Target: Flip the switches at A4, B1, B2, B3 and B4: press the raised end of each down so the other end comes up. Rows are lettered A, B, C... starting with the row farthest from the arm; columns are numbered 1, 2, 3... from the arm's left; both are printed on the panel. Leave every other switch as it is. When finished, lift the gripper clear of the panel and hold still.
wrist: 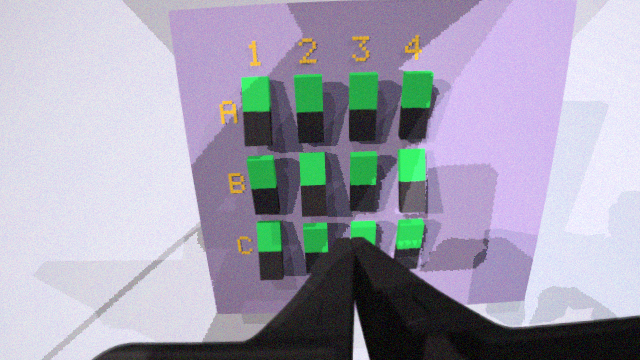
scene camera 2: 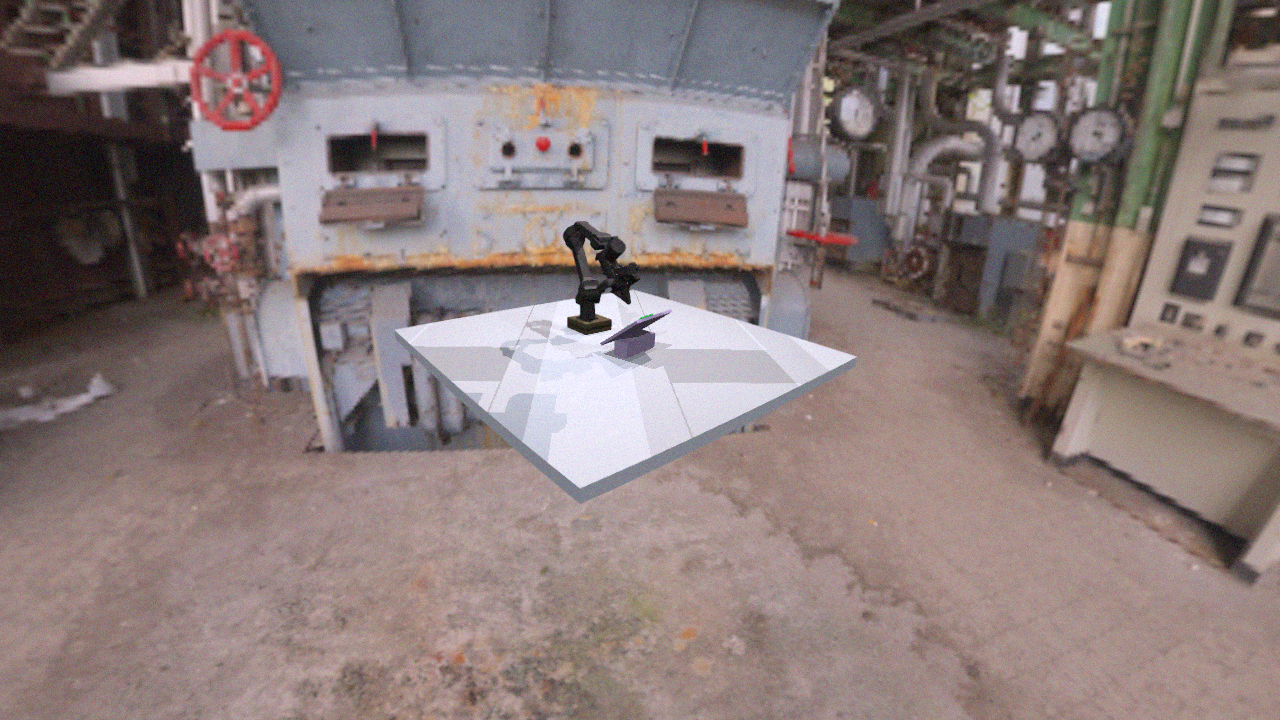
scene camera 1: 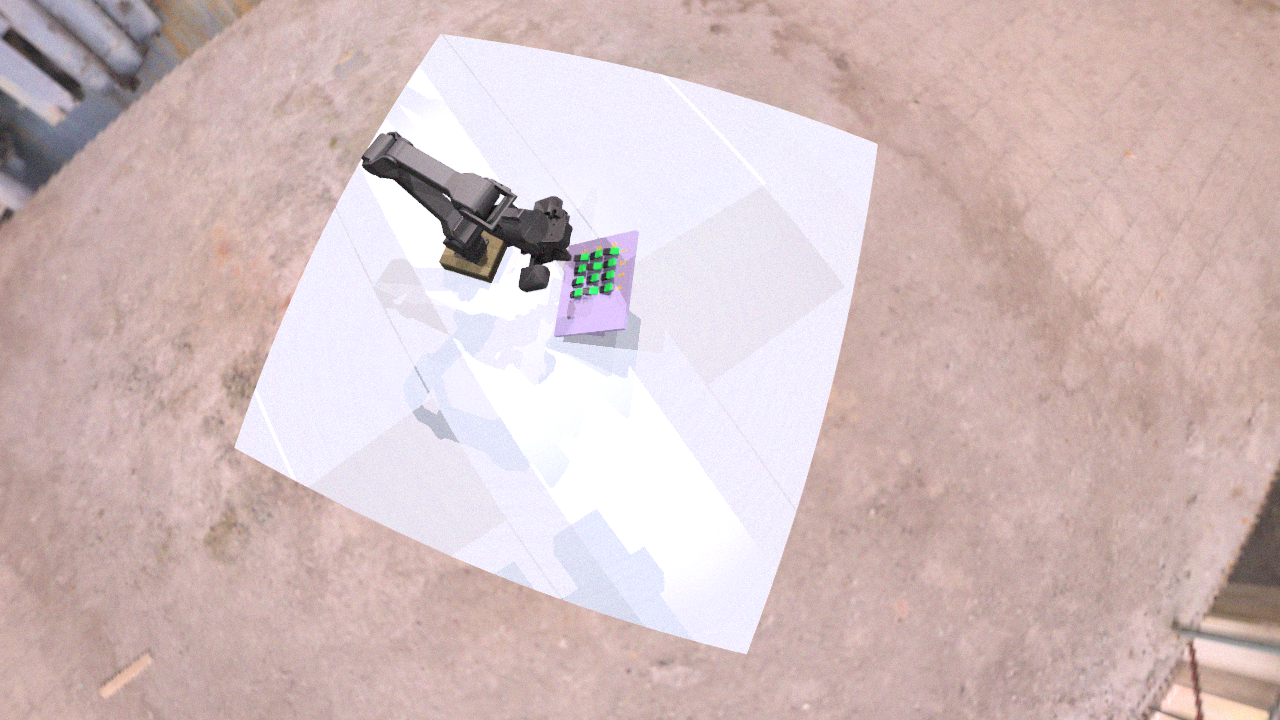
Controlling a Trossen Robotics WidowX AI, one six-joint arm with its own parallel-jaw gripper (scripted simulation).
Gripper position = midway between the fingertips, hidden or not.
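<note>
My gripper (scene camera 1: 570, 259), (wrist: 350, 249), (scene camera 2: 629, 304): shut, holding nothing. Rocker switch (wrist: 417, 85). Rocker switch (wrist: 261, 169). Rocker switch (wrist: 312, 165). Rocker switch (wrist: 363, 165). Rocker switch (wrist: 411, 162).
</note>
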